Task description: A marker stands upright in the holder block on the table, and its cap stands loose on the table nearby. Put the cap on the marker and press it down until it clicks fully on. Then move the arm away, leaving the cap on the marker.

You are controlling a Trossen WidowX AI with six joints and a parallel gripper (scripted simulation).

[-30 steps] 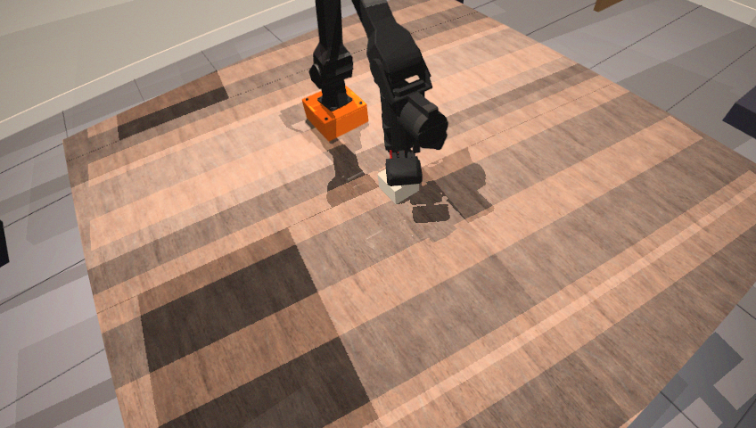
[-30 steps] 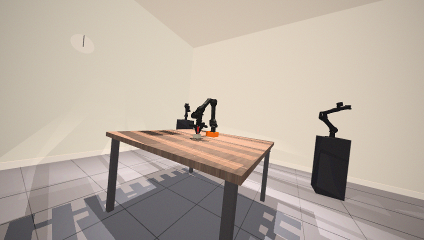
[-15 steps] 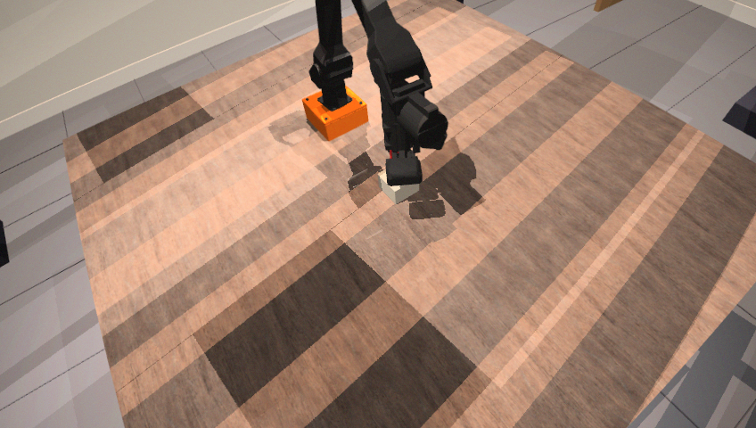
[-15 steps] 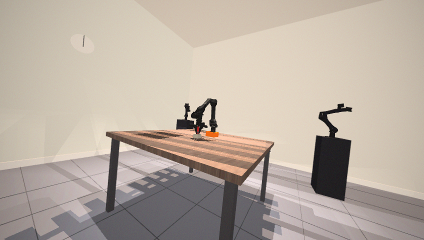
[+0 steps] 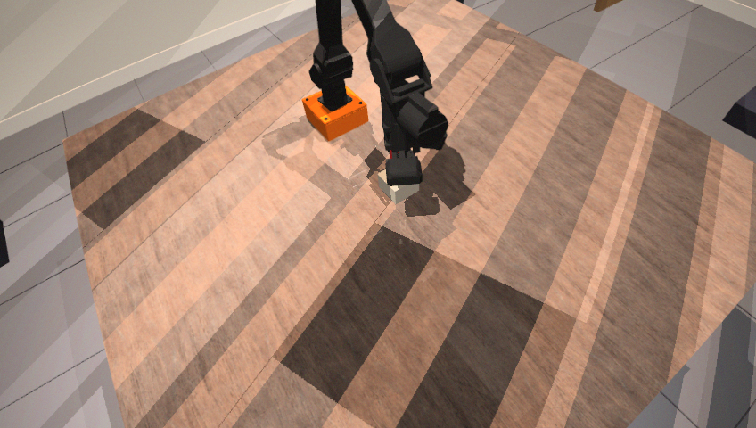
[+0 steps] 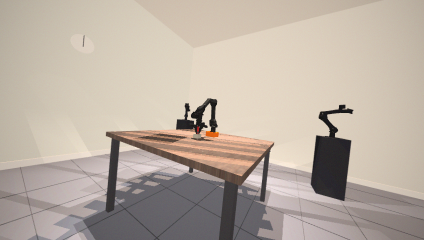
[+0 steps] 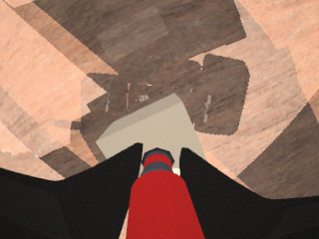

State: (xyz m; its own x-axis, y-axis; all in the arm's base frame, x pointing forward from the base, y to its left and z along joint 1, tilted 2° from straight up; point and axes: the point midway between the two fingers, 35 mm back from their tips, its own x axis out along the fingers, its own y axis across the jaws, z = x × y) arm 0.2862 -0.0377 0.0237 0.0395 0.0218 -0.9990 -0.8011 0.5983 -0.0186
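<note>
The red cap lies 10 mm to the right of my gripper tip and 50 mm above it. The rest, counted from my gripper tip: holder block (10 mm behind, 10 mm to the right, 20 mm below).
</note>
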